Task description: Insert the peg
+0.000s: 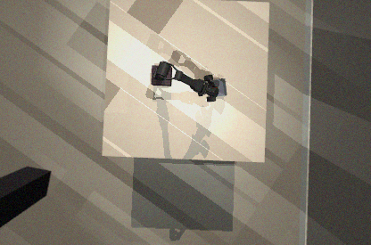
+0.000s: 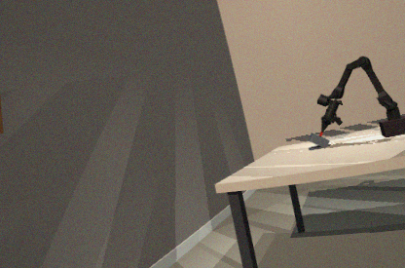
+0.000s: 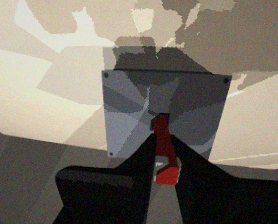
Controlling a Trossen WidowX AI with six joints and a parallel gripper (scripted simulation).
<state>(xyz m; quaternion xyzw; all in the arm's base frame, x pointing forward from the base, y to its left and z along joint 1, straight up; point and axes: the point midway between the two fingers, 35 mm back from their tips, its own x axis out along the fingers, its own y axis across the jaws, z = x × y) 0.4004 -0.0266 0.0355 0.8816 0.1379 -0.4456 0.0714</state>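
The grey-blue sloped panel is 5 cm below my gripper tip, 3 cm ahead of it and 1 cm to the left of it. The rest, counted from my gripper tip: red peg: 1 cm behind, 1 cm above.
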